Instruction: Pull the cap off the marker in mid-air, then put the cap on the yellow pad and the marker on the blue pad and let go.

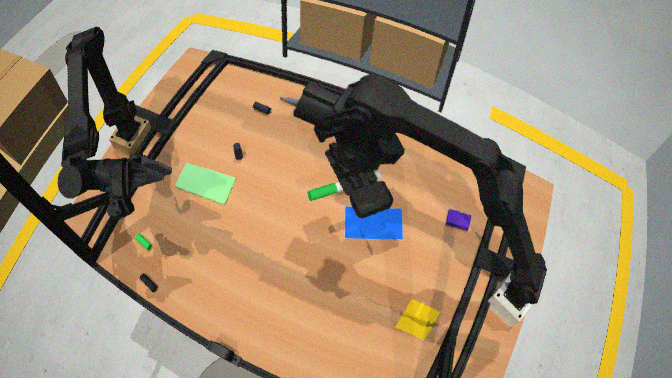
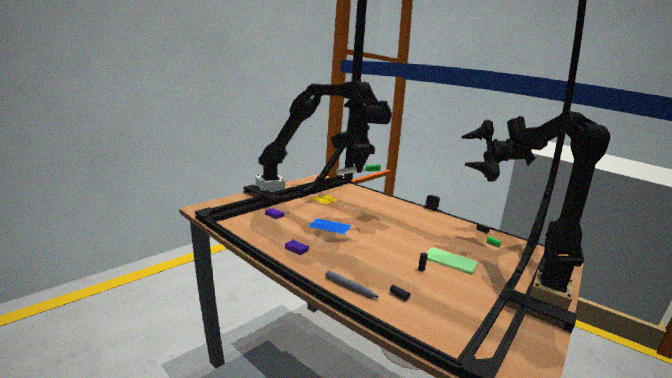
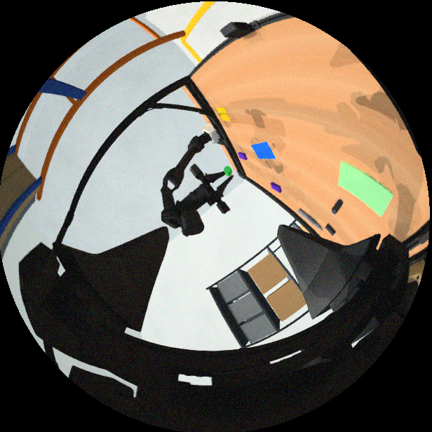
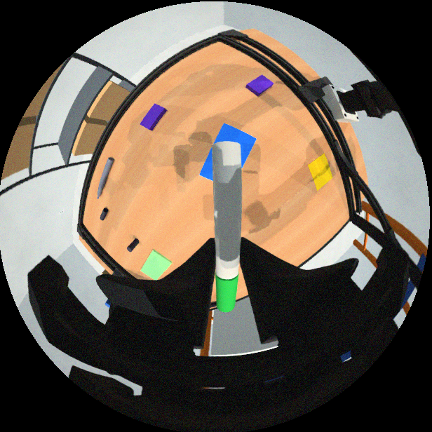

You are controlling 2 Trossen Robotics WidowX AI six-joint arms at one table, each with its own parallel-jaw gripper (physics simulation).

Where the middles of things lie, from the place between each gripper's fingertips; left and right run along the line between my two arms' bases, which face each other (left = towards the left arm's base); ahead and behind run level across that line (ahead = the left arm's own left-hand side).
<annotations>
Now: left hand 140 mm short of the light green pad (image 1: 214, 186), 70 mm to the right of it and 290 mm above it. Also, from my left hand: yellow pad (image 1: 418, 319) (40 mm ahead, 510 mm to the right, 300 mm below); then white marker (image 4: 226, 155) (170 mm ahead, 270 mm to the right, 100 mm below); then blue pad (image 1: 387, 224) (210 mm ahead, 330 mm to the right, 300 mm below).
I see my right gripper 1 cm below the white marker. From my right hand the other things lie so: light green pad 34 cm to the left, 19 cm below, 3 cm behind; then yellow pad 24 cm to the right, 19 cm below, 13 cm behind; then blue pad 19 cm below, 6 cm to the right, 5 cm ahead.
</annotations>
